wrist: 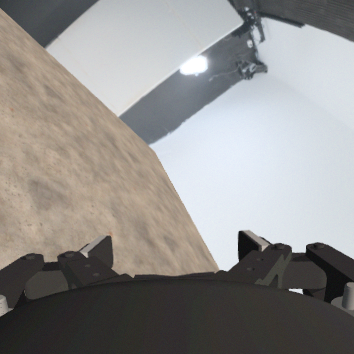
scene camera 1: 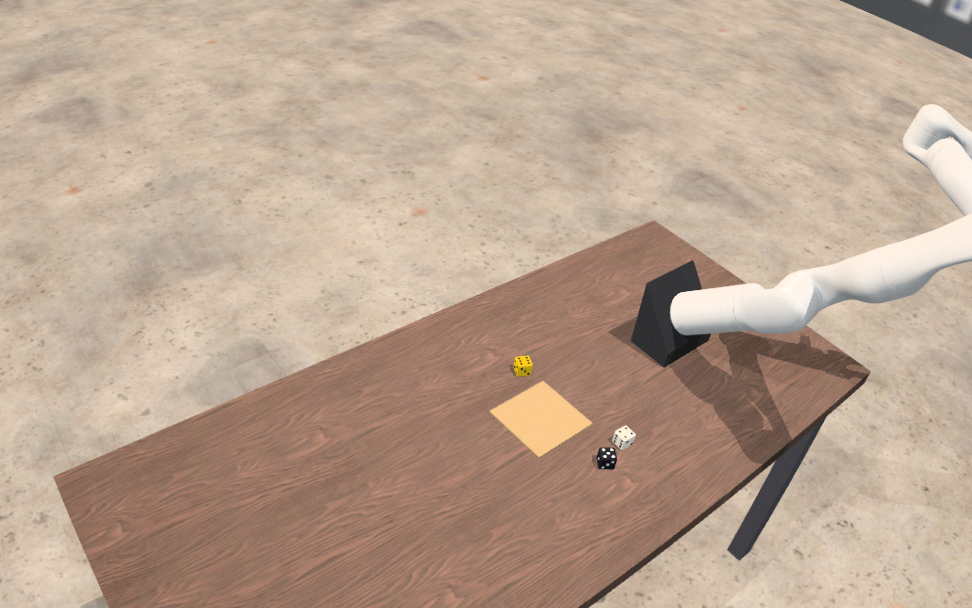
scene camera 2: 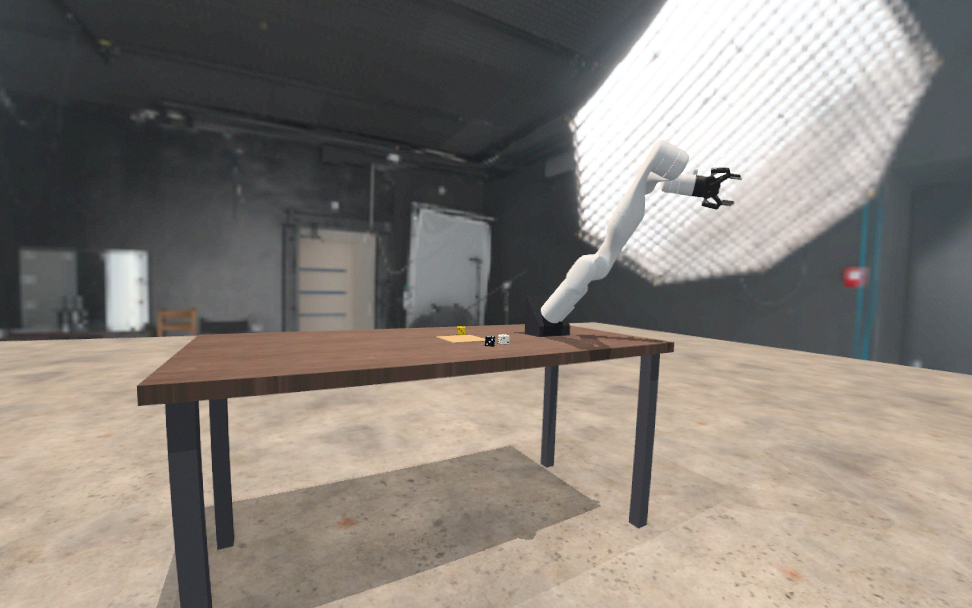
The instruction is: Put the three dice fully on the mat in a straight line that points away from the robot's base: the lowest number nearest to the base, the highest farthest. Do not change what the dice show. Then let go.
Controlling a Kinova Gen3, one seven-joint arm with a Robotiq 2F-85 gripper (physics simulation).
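Frame: origin at the arm's base, x ahead, y left, z up, level; centimetres.
Seen in the pictures: gripper, fingertip midpoint: (wrist: 174, 247) (scene camera 2: 737, 190); arm's base, origin of the base link: (scene camera 1: 685, 313) (scene camera 2: 550, 313).
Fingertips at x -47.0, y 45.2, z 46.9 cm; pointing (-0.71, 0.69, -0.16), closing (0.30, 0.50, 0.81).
Pixels of each thing's middle, then the offset from my fingertips to it. Level surfaces: height alone.
- mat, body centre: (scene camera 1: 541, 417) (scene camera 2: 462, 338) dx +86.3, dy -40.5, dz -55.3 cm
- yellow die, body centre: (scene camera 1: 523, 366) (scene camera 2: 461, 330) dx +82.6, dy -53.0, dz -54.0 cm
- white die, body centre: (scene camera 1: 624, 437) (scene camera 2: 503, 339) dx +75.9, dy -28.1, dz -54.0 cm
- black die, body centre: (scene camera 1: 606, 458) (scene camera 2: 490, 341) dx +81.9, dy -25.7, dz -54.0 cm
- wooden table, its level: dz -55.5 cm
The mat (scene camera 1: 541, 419) (scene camera 2: 458, 339) is a flat orange square on the table, with no die on it. A yellow die (scene camera 1: 523, 366) (scene camera 2: 460, 330) stands off its far edge in the scene camera 1 view; its top seems to show six. A white die (scene camera 1: 624, 438) (scene camera 2: 503, 339), top apparently four, stands off the mat's right corner. A black die (scene camera 1: 607, 458) (scene camera 2: 489, 341), top apparently five, stands close beside the white one. My gripper (scene camera 2: 736, 190) (wrist: 174, 247) is open and empty, high up beyond the table's right end, pointing away from the dice. The dice do not show in the wrist view.
The robot's black wedge-shaped base (scene camera 1: 663, 322) (scene camera 2: 533, 321) stands on the wooden table (scene camera 1: 286, 458) (scene camera 2: 286, 358), to the right of the mat and dice. The white arm (scene camera 1: 888, 268) (scene camera 2: 627, 222) leans from it past the table's right end and casts a shadow on the table.
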